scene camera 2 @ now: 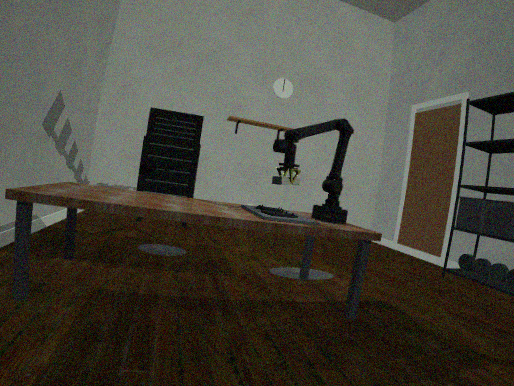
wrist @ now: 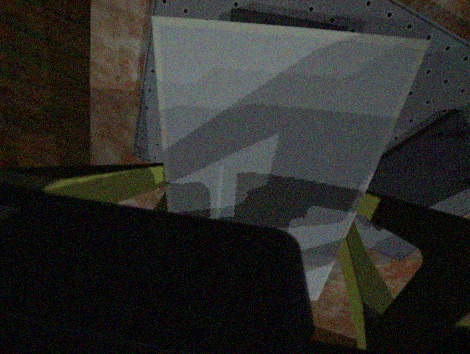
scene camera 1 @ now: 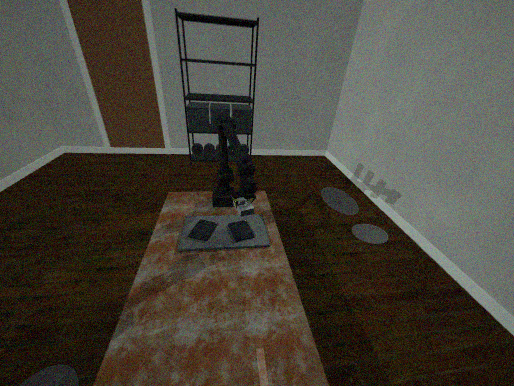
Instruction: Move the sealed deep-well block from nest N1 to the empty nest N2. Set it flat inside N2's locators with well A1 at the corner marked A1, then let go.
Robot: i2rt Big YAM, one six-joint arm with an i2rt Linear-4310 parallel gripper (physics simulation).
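Places are measured from the arm's base along level axes (x right, y up, z back), in centimetres.
Pixels of known places: gripper, fingertip midpoint: (scene camera 2: 287, 182) (wrist: 258, 182) (scene camera 1: 242, 206); arm's base at its link origin: (scene camera 2: 331, 207) (scene camera 1: 224, 191).
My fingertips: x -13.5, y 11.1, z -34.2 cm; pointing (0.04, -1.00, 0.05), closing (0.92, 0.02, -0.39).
Ahead of a thing's pixels: the offset from my fingertips to its top centre. Level surfaces: height alone.
The sealed deep-well block {dx -0.3, dy +3.4, dz -0.6 cm} (scene camera 1: 246, 211) (scene camera 2: 277, 180) (wrist: 280, 110), with a pale, flat top, is held well above the grey perforated plate {dx +10.4, dy -18.0, dz -0.6 cm} (scene camera 1: 222, 243) (scene camera 2: 254, 212) (wrist: 440, 60). My gripper (scene camera 1: 244, 204) (scene camera 2: 289, 175) (wrist: 258, 182) is shut on it, yellow fingers at opposite sides. In scene camera 1, the right-hand dark nest {dx +0.5, dy -15.9, dz -1.5 cm} (scene camera 1: 241, 231), apparently N1, and the left-hand nest {dx +23.9, dy -15.9, dz -1.6 cm} (scene camera 1: 202, 230), apparently N2, both stand without a block. The block is behind the plate's rear edge there. One dark nest (wrist: 430, 160) shows partly at the right of the wrist view. The A1 mark and well A1 are not readable.
The plate lies on the wooden table {dy -19.3 cm} (scene camera 1: 210, 300) (scene camera 2: 125, 200) in front of the arm base (scene camera 1: 222, 201) (scene camera 2: 330, 214). A wall shelf (scene camera 2: 260, 123) shows behind the arm in scene camera 2. A tall black rack (scene camera 1: 220, 97) (scene camera 2: 492, 146) stands beyond the table.
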